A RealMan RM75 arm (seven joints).
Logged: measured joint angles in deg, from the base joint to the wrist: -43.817 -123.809 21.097 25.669 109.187 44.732 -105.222; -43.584 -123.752 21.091 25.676 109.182 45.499 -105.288; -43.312 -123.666 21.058 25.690 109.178 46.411 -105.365; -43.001 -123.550 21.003 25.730 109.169 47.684 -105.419; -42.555 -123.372 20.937 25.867 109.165 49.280 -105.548; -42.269 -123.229 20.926 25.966 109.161 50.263 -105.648; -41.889 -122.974 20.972 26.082 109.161 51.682 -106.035; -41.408 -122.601 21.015 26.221 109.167 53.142 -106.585; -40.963 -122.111 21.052 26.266 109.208 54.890 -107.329; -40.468 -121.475 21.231 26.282 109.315 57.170 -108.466
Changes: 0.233 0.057 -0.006 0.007 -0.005 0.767 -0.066; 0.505 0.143 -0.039 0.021 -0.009 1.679 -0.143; 0.816 0.259 -0.094 0.061 -0.018 2.952 -0.197; 1.262 0.437 -0.160 0.198 -0.022 4.548 -0.326; 1.548 0.580 -0.171 0.297 -0.026 5.531 -0.426; 1.928 0.835 -0.125 0.413 -0.026 6.950 -0.813; 2.409 1.208 -0.082 0.552 -0.020 8.410 -1.363; 2.854 1.698 -0.045 0.597 0.021 10.158 -2.107; 3.349 2.334 0.134 0.613 0.128 12.438 -3.244
